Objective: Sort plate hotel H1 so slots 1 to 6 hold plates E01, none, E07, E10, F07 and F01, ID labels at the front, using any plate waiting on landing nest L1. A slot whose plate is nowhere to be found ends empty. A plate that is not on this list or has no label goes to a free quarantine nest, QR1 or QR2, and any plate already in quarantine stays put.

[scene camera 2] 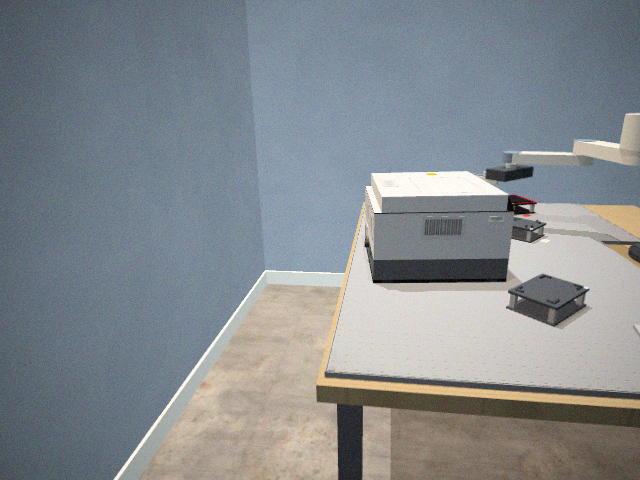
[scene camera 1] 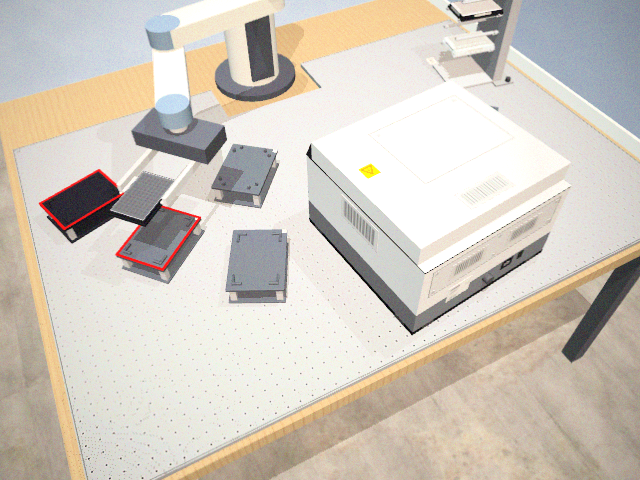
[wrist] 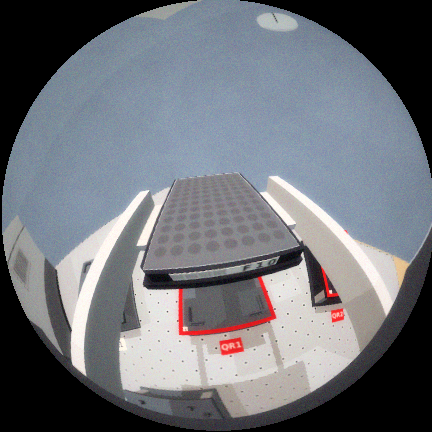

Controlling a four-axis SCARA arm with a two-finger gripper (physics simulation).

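Where they show: gripper, between the fingertips: point(scene camera 2: 475, 175) point(scene camera 1: 141, 195) point(wrist: 210, 191); arm's base, origin of its link: point(scene camera 1: 255, 77).
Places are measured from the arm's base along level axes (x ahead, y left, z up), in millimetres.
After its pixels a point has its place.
Note:
A dark well plate point(scene camera 1: 143, 196) @(x 557, y -459, z 191 mm) point(wrist: 220, 220) @(x 530, y -436, z 191 mm) is level between the two long fingers; its front label reads F10 in the wrist view. My gripper point(scene camera 1: 140, 198) @(x 555, y -461, z 194 mm) point(wrist: 210, 191) @(x 555, y -461, z 194 mm) is shut on it. The plate hangs above the far edge of red-bordered nest QR1 point(scene camera 1: 147, 252) @(x 588, y -493, z 63 mm) point(wrist: 220, 310) @(x 521, y -412, z 63 mm), on the side towards QR2. QR1's visible deck is bare, with shadow on it. Red-bordered QR2 point(scene camera 1: 80, 200) @(x 358, y -591, z 63 mm) point(wrist: 316, 285) @(x 382, y -532, z 18 mm) is black inside its border; I cannot tell whether that is a plate. The hotel point(scene camera 1: 504, 43) @(x 387, y 620, z 142 mm) is partly cut off, with a black-edged plate point(scene camera 1: 475, 9) @(x 322, y 546, z 231 mm) near the top; its labels are unreadable.
Two dark nests stand nearby, one with round pegs point(scene camera 1: 248, 167) @(x 440, y -196, z 63 mm) and one with corner guides point(scene camera 1: 256, 258) @(x 714, y -289, z 63 mm); neither bears a plate. A large white instrument point(scene camera 1: 439, 170) @(x 839, y 58, z 267 mm) point(scene camera 2: 439, 232) @(x 780, y 276, z 164 mm) stands to the right. Another dark nest point(scene camera 2: 547, 291) @(x 532, y 414, z 63 mm) stands beyond it.

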